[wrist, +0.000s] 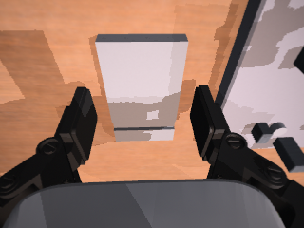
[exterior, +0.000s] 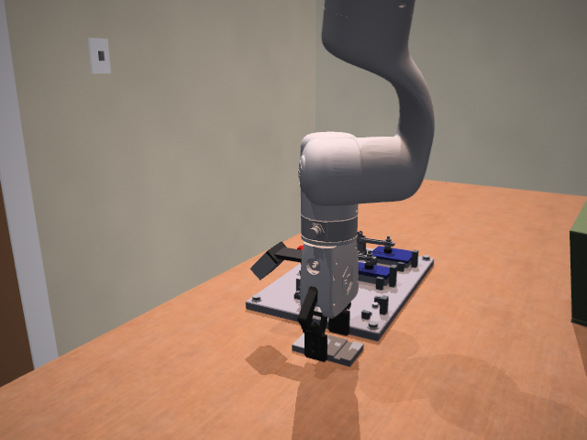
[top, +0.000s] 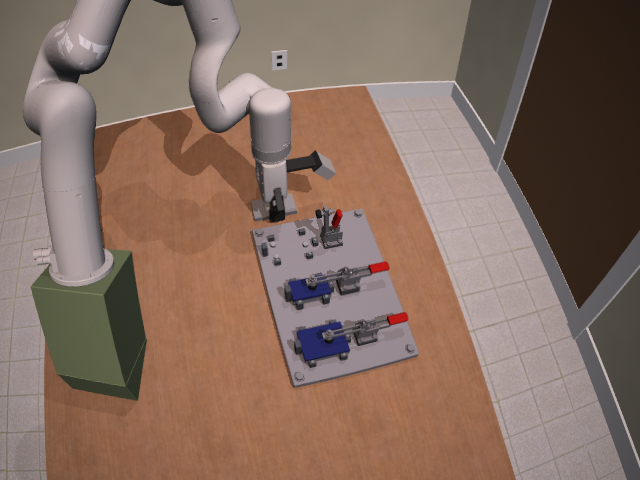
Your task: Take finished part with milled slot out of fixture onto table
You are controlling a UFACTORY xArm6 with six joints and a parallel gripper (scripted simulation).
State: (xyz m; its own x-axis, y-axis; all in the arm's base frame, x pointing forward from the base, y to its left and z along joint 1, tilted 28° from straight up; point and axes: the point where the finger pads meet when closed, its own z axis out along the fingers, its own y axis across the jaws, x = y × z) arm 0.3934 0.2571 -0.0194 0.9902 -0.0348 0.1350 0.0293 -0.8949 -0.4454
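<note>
My gripper is now 2 cm above the grey finished part and 1 cm past it. Also, from my hand: grey fixture plate 23 cm to the right, 7 cm ahead, 1 cm below.
</note>
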